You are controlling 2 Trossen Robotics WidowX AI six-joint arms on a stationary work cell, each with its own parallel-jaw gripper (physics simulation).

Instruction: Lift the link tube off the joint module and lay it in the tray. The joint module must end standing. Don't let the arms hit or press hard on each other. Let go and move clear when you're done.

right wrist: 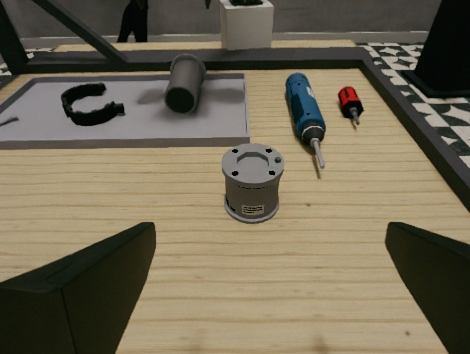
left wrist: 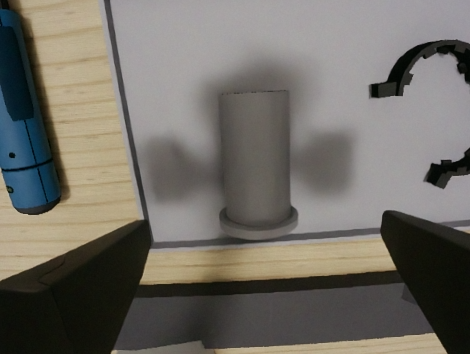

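Note:
The grey link tube lies on its side in the tray, its flanged end near the tray's far wall in the right wrist view. The grey joint module stands upright on the wooden table in front of the tray, apart from it. My left gripper is wide open and empty, above and clear of the tube. My right gripper is wide open and empty, on the near side of the joint module and apart from it.
A black C-shaped clamp lies in the tray beside the tube. A blue electric screwdriver and a red screwdriver lie beside the tray. A white block stands behind the dark table frame.

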